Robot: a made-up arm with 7 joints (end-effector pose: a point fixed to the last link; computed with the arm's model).
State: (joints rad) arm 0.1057 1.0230 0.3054 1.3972 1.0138 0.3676 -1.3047
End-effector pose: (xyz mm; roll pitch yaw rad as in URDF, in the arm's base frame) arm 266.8 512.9 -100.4 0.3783 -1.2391 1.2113
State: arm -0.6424 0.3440 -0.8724 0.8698 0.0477 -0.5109 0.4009
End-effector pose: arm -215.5 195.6 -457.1 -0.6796 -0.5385 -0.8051
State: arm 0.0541 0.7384 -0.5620 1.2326 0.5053 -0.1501 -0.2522
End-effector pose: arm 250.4 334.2 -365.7 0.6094 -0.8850 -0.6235
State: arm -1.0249 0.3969 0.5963 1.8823 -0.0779 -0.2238 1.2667
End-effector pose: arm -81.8 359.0 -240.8 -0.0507 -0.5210 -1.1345
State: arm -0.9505 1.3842 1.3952 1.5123 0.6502 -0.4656 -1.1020
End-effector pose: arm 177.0 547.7 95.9 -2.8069 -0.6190 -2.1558
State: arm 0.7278 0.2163 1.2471 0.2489 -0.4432 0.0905 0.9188
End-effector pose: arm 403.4 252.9 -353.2 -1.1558 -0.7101 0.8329
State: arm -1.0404 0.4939 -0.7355 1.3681 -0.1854 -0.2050 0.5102
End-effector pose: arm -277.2 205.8 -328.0 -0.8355 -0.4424 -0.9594
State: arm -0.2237 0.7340 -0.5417 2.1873 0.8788 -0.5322 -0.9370
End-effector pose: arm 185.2 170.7 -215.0 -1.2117 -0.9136 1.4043
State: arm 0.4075 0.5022 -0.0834 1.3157 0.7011 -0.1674 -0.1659
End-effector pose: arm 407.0 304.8 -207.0 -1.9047 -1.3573 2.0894
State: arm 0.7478 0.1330 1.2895 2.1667 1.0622 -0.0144 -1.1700
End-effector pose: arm 201.8 373.7 -27.9 -1.2405 0.3825 3.0051
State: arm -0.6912 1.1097 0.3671 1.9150 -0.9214 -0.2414 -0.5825
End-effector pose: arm 184.2 421.0 -131.0 1.8835 0.3610 -1.8538
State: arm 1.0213 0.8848 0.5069 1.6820 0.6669 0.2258 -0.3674
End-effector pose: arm 264.4 444.7 167.0 -2.5508 -0.5602 -2.9761
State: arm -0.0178 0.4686 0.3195 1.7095 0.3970 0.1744 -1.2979
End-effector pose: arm 258.1 369.8 -216.2 -0.0819 -1.4460 1.5989
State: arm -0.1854 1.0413 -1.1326 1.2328 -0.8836 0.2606 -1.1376
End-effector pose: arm 99.3 416.2 -364.6 1.4709 0.3523 -1.9652
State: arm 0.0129 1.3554 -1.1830 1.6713 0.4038 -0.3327 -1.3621
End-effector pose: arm 168.0 411.5 -279.4 1.4806 -0.7188 -1.0370
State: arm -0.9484 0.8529 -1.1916 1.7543 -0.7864 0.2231 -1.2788
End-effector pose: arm -186.8 227.0 -283.7 1.0697 -0.5379 -1.5942
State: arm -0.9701 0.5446 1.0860 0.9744 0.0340 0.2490 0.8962
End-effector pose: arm -210.7 484.9 -228.7 0.1739 -0.0448 0.2391
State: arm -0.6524 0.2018 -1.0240 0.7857 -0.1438 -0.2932 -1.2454
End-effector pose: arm -215.9 140.5 -475.2 0.6889 -0.3723 -0.7295
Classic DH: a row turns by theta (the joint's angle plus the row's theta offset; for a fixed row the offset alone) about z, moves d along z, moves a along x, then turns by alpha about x. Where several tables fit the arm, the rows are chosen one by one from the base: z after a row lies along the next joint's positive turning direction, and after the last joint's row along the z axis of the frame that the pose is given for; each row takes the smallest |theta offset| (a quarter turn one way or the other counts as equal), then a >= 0, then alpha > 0; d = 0 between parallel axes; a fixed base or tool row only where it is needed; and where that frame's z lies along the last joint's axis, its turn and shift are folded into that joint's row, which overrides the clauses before.
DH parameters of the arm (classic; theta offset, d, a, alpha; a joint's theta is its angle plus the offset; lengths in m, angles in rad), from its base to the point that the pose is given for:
base (fixed): 0 0.05 0.026 1.5708
joint 1: -1.5708 -0.16 0.027 -1.5708
joint 2: -1.5708 0.018 0.014 1.5708
joint 3: -1.5708 -0.304 0.024 -1.5708
joint 4: 0 -0.02 0.008 1.5708
joint 5: 0 -0.264 -0.017 1.5708
joint 6: 1.5708 0 0.027 1.5708
joint 7: -1.5603 0.0387 0.0248 -1.7797
tool (fixed): 1.5264 -0.0207 0 0

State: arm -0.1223 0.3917 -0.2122 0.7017 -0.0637 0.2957 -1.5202
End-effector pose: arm 101.9 357.7 -465.7 1.8550 -0.1788 -0.1837
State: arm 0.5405 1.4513 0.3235 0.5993 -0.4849 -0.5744 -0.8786
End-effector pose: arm 155.3 719.6 76.9 2.8913 -0.2621 -1.0173
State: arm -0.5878 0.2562 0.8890 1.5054 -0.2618 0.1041 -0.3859
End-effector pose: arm -26.5 419.6 -310.4 1.4186 -0.5704 -0.0968
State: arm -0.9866 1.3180 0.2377 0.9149 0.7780 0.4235 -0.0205
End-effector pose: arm 18.8 603.3 -170.2 0.8288 0.1746 0.0662
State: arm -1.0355 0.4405 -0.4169 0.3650 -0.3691 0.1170 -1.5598
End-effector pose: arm -383.5 406.1 -283.8 1.1970 0.8227 -0.9855
